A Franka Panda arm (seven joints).
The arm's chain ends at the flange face. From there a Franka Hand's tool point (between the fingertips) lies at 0.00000 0.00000 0.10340 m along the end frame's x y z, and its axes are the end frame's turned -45 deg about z.
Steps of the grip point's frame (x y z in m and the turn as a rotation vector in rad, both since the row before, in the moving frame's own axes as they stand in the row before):
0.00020 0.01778 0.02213 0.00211 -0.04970 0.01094
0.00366 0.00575 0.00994 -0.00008 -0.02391 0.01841
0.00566 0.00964 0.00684 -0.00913 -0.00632 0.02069
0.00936 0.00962 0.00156 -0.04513 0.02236 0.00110
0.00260 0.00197 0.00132 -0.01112 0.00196 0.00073
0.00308 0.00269 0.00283 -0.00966 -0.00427 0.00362
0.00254 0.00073 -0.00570 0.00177 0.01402 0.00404
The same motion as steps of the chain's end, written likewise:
0.01652 0.00897 0.02226 -0.03365 -0.03664 0.01094
0.00841 -0.00026 0.00997 -0.01696 -0.01685 0.01841
0.01062 0.00168 0.00685 -0.01092 0.00199 0.02069
0.00849 -0.00148 0.00169 -0.01610 0.04772 0.00110
0.00228 -0.00112 0.00133 -0.00648 0.00925 0.00073
0.00369 -0.00129 0.00284 -0.00985 0.00381 0.00362
0.00141 -0.00013 -0.00569 0.01117 0.00866 0.00404

